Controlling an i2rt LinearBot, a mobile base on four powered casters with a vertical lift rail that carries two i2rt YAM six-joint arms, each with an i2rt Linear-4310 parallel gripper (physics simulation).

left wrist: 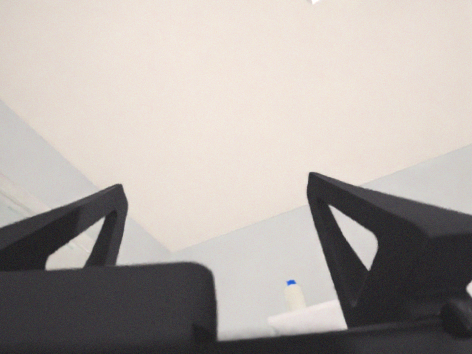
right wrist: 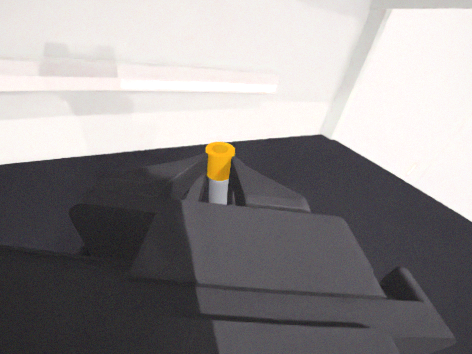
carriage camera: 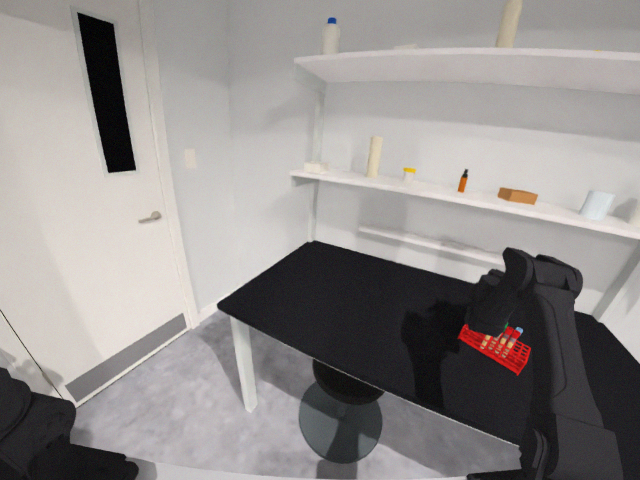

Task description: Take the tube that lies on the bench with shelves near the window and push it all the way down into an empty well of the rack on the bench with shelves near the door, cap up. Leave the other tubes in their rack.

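Places are measured from the left arm's base along level axes (x back, y right, z up), in millimetres.
Pixels of known places: left gripper, fingertip midpoint: (left wrist: 217,188); right gripper, fingertip midpoint: (right wrist: 219,163).
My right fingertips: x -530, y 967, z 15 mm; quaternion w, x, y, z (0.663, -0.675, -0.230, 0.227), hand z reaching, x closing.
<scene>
Ahead of a thing's pixels: the offset from my right fingertips to its top centre. "spot": to the spot under its first point. Level surfaces: height alone.
My right gripper (right wrist: 219,163) is shut on a tube @[dy +4, dx -1, dz +10 mm] (right wrist: 218,165) with an orange cap. The tube is upright, cap up; its lower part is hidden behind the gripper. In the carriage camera the right gripper is over the back left part of the red rack @[spot: dy +37, dx +173, dz -175 mm] (carriage camera: 518,364) and hides that part; the held tube does not show there. Several tubes stand in the rack, one with a light blue cap @[dy +19, dx +129, dz -64 mm] (carriage camera: 519,330). Whether the held tube touches the rack is hidden. My left gripper (left wrist: 217,188) is open and empty, facing the ceiling and walls.
The rack stands on the black bench @[dz -183 mm] (carriage camera: 351,299). A shelf @[dz +272 mm] (carriage camera: 434,193) above it holds an orange bottle @[spot: dy -71, dx -276, dz +313 mm] (carriage camera: 462,182), a brown box @[spot: dy +115, dx -186, dz +296 mm] (carriage camera: 517,196) and other containers. A stool (carriage camera: 341,418) is at the bench's front edge. A door (carriage camera: 67,222) is at the left.
</scene>
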